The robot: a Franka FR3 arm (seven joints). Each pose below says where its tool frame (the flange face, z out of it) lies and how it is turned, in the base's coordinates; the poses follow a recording.
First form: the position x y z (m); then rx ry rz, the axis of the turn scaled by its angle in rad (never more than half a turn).
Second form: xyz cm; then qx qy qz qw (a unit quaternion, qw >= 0). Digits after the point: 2 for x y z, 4 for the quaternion.
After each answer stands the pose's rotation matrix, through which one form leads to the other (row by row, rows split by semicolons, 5 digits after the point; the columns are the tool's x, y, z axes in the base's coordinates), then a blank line. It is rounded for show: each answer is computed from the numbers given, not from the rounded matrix.
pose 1, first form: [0.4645 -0.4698 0.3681 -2.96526 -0.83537 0.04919]
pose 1, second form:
[46.45 -46.98 36.81 -0.9620 -0.2710 0.0160 0.0303]
0.85260 0.52043 -0.04710; 0.52236 -0.85128 0.04956; -0.01430 -0.06686 -0.99766

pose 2, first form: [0.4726 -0.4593 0.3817 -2.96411 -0.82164 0.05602]
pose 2, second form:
[47.26 -45.93 38.17 -0.9630 -0.2669 0.0182 0.0326]
0.85683 0.51293 -0.05245; 0.51530 -0.85536 0.05306; -0.01765 -0.07249 -0.99721

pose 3, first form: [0.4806 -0.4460 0.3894 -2.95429 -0.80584 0.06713]
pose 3, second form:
[48.06 -44.60 38.94 -0.9638 -0.2629 0.0219 0.0393]
0.86082 0.50501 -0.06288; 0.50845 -0.85869 0.06425; -0.02155 -0.08728 -0.99595

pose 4, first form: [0.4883 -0.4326 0.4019 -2.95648 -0.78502 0.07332]
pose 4, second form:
[48.83 -43.26 40.19 -0.9654 -0.2563 0.0239 0.0409]
0.86743 0.49300 -0.06719; 0.49692 -0.86523 0.06666; -0.02527 -0.09121 -0.99551

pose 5, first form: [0.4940 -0.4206 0.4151 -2.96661 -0.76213 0.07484]
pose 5, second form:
[49.40 -42.06 41.51 -0.9675 -0.2486 0.0244 0.0389]
0.87524 0.47908 -0.06655; 0.48288 -0.87342 0.06306; -0.02791 -0.08733 -0.99579

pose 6, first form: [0.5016 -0.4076 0.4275 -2.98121 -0.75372 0.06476]
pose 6, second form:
[50.16 -40.76 42.75 -0.9688 -0.2449 0.0210 0.0329]
0.87914 0.47316 -0.05691; 0.47593 -0.87785 0.05352; -0.02464 -0.07414 -0.99694

